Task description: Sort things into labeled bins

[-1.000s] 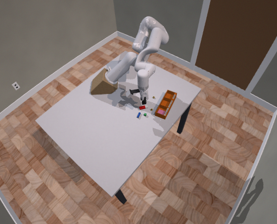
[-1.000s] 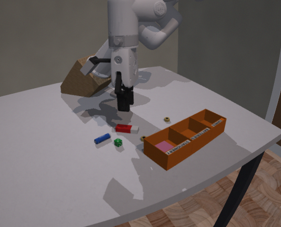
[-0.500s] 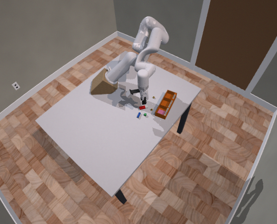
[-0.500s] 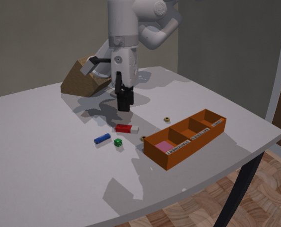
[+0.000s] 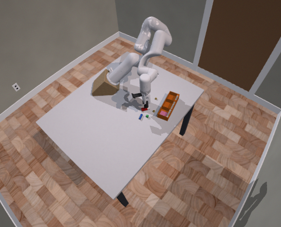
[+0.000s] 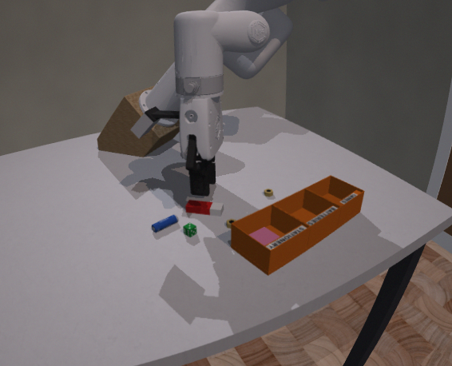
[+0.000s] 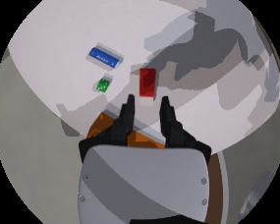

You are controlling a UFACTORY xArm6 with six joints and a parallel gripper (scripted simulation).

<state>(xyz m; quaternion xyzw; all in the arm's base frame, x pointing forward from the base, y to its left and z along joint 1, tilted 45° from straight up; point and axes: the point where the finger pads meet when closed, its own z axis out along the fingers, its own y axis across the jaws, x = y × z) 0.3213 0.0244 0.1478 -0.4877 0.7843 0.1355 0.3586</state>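
Right now the red-and-white eraser is 6 cm below my hand and 1 cm to the left of it. Round my hand: pink eraser: 12 cm ahead, 9 cm to the left, 5 cm below; then green die: 7 cm ahead, 6 cm below, 3 cm to the right; then blue battery: 7 cm to the right, 6 cm below, 5 cm ahead.
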